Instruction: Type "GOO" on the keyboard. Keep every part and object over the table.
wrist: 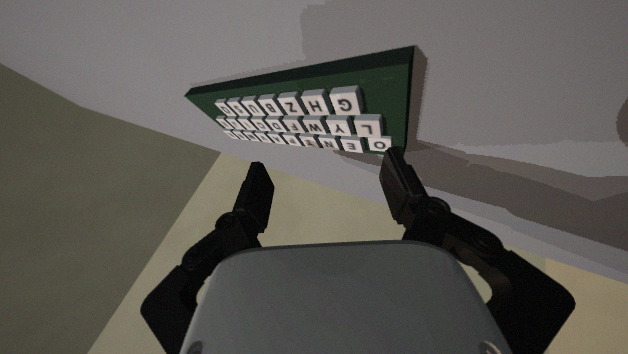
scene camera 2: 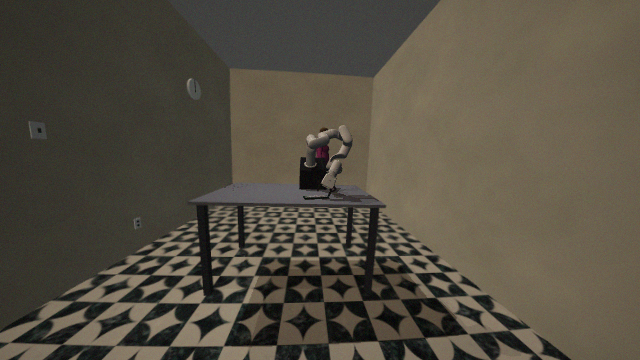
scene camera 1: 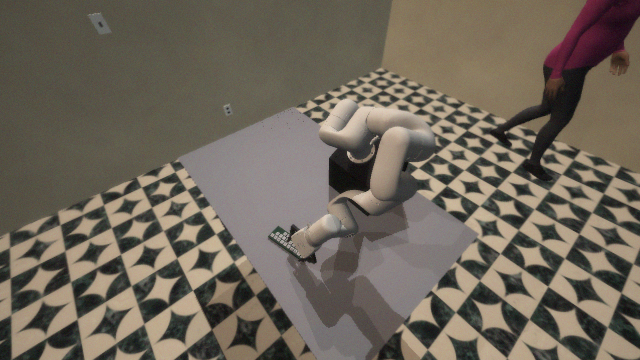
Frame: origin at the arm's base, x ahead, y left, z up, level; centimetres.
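Where they show: gripper, fingertip midpoint: [wrist: 323,168] [scene camera 2: 322,193] [scene camera 1: 294,249]; arm's base at its link origin: [scene camera 2: 310,164].
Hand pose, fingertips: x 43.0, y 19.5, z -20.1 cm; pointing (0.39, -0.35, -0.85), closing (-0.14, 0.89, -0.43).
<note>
Things, the pixels of their top centre, and the offset from my fingertips. Level surfaces: height alone.
- green keyboard at its top centre: [wrist: 272,126] [scene camera 1: 289,242] [scene camera 2: 316,195] dx +0.2, dy -5.3, dz -2.0 cm
- G key at its top centre: [wrist: 345,105] dx -4.5, dy +0.1, dz -2.0 cm
- O key at its top centre: [wrist: 379,145] dx -1.8, dy +3.0, dz -2.3 cm
- grey table at its surface level: dz -3.7 cm
A green keyboard [scene camera 1: 274,231] [scene camera 2: 311,197] [wrist: 387,82] with white letter keys lies flat on the table near its edge. The wrist view shows its letters upside down. The G key [wrist: 346,102] is in the row farthest from the fingers. The O key [wrist: 379,144] is at the right end of the nearest row. My gripper [scene camera 1: 302,246] [scene camera 2: 330,193] [wrist: 323,168] is open and empty, low over the keyboard's end. In the wrist view, the right fingertip overlaps the lower right corner of the O key. I cannot tell if it touches. The left fingertip shows below the keyboard.
The grey table [scene camera 1: 250,175] [scene camera 2: 255,197] has its edge just beyond the keyboard. The arm stands at a black block [scene camera 1: 345,172] [scene camera 2: 307,175] on the table. A person in a pink top [scene camera 1: 590,45] [scene camera 2: 323,153] is on the floor behind the table.
</note>
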